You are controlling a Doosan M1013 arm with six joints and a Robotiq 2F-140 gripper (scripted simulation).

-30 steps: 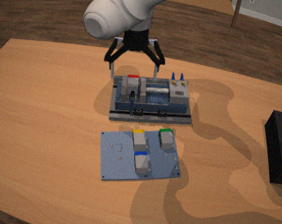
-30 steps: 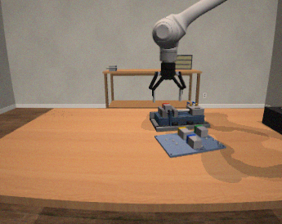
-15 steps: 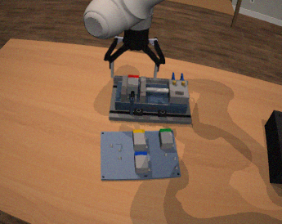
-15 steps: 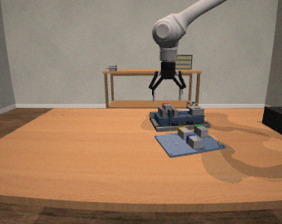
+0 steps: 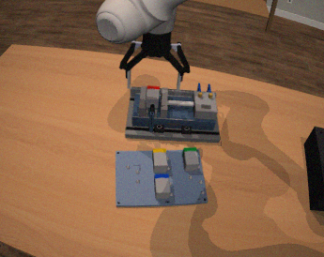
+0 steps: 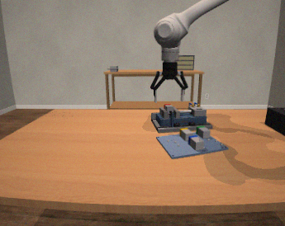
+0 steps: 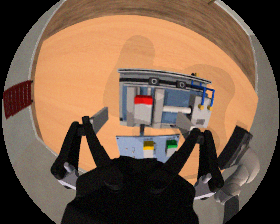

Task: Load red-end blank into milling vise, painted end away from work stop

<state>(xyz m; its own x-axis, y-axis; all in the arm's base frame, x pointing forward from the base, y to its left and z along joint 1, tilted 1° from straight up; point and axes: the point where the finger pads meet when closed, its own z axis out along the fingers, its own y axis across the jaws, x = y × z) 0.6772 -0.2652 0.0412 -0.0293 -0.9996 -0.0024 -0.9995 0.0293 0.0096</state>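
The fixed jaw is 3 cm ahead of my hand and 7 cm below it. Round my hand: yellow-ended blank (3 cm behind, 19 cm to the left, 12 cm below); milling vise (7 cm behind, 11 cm below); hose block (17 cm behind, 1 cm to the left, 7 cm below).
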